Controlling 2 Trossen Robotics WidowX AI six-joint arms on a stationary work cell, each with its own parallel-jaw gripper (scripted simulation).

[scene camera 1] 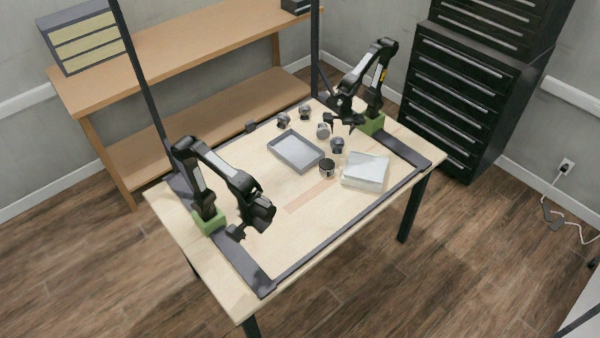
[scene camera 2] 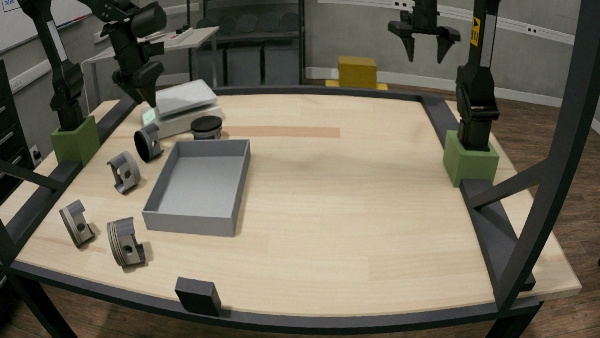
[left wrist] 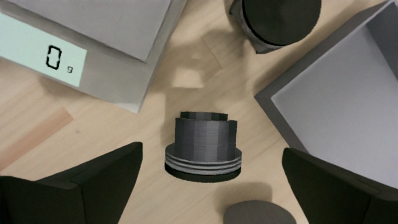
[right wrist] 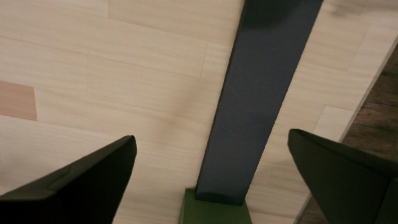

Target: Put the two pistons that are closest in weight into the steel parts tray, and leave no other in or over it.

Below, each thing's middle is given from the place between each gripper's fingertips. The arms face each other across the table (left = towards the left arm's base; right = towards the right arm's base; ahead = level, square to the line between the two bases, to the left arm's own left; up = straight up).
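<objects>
Distances from my left hand: grey pan (scene camera 2: 170, 100), 180 mm ahead, 20 mm to the right, 100 mm below; white scale (scene camera 2: 179, 122), 10 mm to the right, 180 mm ahead, 120 mm below; steel parts tray (scene camera 2: 199, 178), 170 mm to the right, 130 mm behind, 140 mm below.
Relative to the steel parts tray, my right hand is 340 mm past it, 450 mm to the right of it and 190 mm above it. Distances from my right hand: white scale, 610 mm to the left, 30 mm behind, 160 mm below; grey pan, 600 mm to the left, 30 mm behind, 140 mm below.
</objects>
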